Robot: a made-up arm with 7 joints. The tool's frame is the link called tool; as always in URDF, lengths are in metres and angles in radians. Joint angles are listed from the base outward. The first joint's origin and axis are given. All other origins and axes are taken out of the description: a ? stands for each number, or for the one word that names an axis. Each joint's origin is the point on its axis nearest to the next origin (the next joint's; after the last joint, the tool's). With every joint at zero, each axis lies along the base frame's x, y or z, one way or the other. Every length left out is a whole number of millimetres.
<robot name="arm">
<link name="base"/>
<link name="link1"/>
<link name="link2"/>
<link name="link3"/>
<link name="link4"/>
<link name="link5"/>
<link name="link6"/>
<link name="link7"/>
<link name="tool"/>
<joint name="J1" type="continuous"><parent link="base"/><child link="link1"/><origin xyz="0 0.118 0" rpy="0 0 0"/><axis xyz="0 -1 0"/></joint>
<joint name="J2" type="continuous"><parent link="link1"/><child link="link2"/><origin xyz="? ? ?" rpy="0 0 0"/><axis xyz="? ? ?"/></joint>
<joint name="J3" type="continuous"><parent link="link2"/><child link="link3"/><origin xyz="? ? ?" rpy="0 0 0"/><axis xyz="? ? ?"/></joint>
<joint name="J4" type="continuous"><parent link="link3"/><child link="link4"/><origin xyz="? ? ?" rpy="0 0 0"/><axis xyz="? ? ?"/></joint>
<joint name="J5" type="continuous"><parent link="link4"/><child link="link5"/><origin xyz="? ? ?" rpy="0 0 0"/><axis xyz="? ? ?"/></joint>
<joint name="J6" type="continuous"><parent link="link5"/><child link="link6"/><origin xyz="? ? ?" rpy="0 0 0"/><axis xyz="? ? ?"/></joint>
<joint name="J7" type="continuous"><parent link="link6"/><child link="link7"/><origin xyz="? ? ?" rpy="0 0 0"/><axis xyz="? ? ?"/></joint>
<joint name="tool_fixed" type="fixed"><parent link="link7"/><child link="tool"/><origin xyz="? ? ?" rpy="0 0 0"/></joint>
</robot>
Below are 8 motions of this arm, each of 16 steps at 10 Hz.
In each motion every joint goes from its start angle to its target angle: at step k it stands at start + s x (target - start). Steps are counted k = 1, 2, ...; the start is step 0. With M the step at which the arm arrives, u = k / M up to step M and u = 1 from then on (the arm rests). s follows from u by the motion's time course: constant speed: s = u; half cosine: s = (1 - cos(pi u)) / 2; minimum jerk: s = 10 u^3 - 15 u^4 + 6 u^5.
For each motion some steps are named. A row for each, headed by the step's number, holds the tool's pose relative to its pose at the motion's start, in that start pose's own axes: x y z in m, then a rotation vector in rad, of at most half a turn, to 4 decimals.
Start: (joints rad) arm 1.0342 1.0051 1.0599 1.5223 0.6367 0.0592 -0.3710
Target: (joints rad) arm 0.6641 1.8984 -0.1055 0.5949 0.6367 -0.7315 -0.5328
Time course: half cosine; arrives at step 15
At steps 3, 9, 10, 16:
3: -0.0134 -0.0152 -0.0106 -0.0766 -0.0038 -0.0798
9: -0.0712 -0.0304 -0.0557 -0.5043 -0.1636 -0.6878
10: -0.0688 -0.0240 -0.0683 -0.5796 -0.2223 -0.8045
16: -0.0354 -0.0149 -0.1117 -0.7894 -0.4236 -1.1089

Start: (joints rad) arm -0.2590 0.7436 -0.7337 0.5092 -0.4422 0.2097 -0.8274
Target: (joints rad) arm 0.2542 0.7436 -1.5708 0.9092 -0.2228 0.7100 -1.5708
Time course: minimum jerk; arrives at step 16
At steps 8, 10, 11, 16:
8: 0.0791 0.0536 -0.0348 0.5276 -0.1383 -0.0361
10: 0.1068 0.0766 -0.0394 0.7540 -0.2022 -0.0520
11: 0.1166 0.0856 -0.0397 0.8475 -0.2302 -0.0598
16: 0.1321 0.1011 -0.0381 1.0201 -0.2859 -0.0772

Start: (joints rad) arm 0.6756 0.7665 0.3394 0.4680 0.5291 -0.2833 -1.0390
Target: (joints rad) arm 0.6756 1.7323 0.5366 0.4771 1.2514 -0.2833 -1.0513
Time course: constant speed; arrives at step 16
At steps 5, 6, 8, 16:
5: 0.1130 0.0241 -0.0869 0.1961 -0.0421 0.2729
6: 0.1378 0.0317 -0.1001 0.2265 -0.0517 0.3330
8: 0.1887 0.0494 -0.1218 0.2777 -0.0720 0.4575
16: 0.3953 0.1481 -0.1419 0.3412 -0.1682 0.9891

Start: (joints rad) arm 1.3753 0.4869 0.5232 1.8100 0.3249 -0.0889 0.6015
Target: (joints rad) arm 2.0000 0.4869 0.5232 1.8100 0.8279 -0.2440 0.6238
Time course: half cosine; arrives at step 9
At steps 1, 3, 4, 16:
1: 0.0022 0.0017 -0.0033 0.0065 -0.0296 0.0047
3: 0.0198 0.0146 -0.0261 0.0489 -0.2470 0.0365
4: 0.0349 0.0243 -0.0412 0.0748 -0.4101 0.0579
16: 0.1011 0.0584 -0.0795 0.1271 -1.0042 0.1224

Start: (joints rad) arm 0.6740 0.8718 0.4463 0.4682 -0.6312 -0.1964 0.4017
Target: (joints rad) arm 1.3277 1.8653 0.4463 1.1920 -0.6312 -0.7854 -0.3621
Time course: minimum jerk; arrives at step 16
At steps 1, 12, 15, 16:
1: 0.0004 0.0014 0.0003 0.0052 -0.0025 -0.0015
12: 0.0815 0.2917 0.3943 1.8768 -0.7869 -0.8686
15: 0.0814 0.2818 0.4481 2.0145 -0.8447 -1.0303
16: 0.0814 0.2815 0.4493 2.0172 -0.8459 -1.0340

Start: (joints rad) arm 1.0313 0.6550 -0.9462 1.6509 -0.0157 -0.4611 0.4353
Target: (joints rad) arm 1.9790 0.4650 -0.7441 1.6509 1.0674 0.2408 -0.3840
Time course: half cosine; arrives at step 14
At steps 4, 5, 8, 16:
4: 0.0143 0.0647 -0.0068 0.3082 -0.0095 0.0422
5: 0.0262 0.0960 -0.0090 0.4492 -0.0267 0.0714
8: 0.0900 0.1918 -0.0106 0.8401 -0.1244 0.2153
16: 0.2007 0.2689 -0.0019 1.0702 -0.2399 0.4321

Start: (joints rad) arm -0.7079 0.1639 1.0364 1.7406 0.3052 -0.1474 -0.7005
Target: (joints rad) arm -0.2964 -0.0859 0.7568 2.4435 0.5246 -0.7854 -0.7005
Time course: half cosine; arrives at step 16
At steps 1, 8, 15, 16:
1: 0.0010 -0.0015 0.0011 -0.0021 -0.0045 0.0135
8: 0.0696 -0.0588 0.0545 -0.0367 -0.2284 0.7294
15: 0.1524 -0.0702 0.1011 0.0825 -0.4356 1.4812
16: 0.1540 -0.0699 0.1020 0.0865 -0.4395 1.4961

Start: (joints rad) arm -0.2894 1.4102 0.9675 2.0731 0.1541 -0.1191 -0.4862
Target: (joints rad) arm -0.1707 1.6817 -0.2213 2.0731 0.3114 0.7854 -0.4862
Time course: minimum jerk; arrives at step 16
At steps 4, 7, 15, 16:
4: -0.0007 -0.0201 0.0061 -0.1030 0.1070 0.0151
7: 0.0017 -0.0665 0.0332 -0.4150 0.3813 -0.0082
15: 0.0168 -0.1086 0.1303 -1.1851 0.8568 -0.3889
16: 0.0169 -0.1086 0.1306 -1.1879 0.8581 -0.3911

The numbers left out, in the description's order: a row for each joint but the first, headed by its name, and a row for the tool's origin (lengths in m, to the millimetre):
J2: xyz 0 0 0, axis 1 0 0
J3: xyz 0 0 -0.253, axis 0 0 1
J4: xyz 0 0 0, axis 0 -1 0
J5: xyz 0 0 -0.231, axis 0 0 1
J6: xyz 0 0 0, axis 0 1 0
J7: xyz 0 0 0, axis -1 0 0
tool: xyz 0 0 0

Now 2 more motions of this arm.
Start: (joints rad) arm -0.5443 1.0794 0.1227 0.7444 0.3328 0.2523 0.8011
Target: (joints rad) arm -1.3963 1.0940 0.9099 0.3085 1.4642 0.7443 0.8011
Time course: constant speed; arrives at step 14
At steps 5, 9, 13, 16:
5: -0.0847 0.0233 0.0449 0.0462 -0.0243 0.5873
9: -0.1412 0.0355 0.0975 0.1104 -0.1207 1.0056
13: -0.1832 0.0421 0.1605 0.1766 -0.3057 1.3515
16: -0.1912 0.0429 0.1773 0.1904 -0.3664 1.4233

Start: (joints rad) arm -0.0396 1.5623 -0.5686 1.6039 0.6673 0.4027 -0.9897
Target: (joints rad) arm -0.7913 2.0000 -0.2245 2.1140 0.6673 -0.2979 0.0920
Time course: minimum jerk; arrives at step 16
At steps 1, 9, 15, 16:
1: 0.0000 0.0001 0.0002 -0.0031 -0.0018 0.0006
9: 0.0287 0.0108 0.0544 -0.9919 -0.5346 0.0451
15: 0.0517 0.0068 0.1001 -1.7110 -0.8997 -0.0046
16: 0.0518 0.0068 0.1004 -1.7154 -0.9020 -0.0050

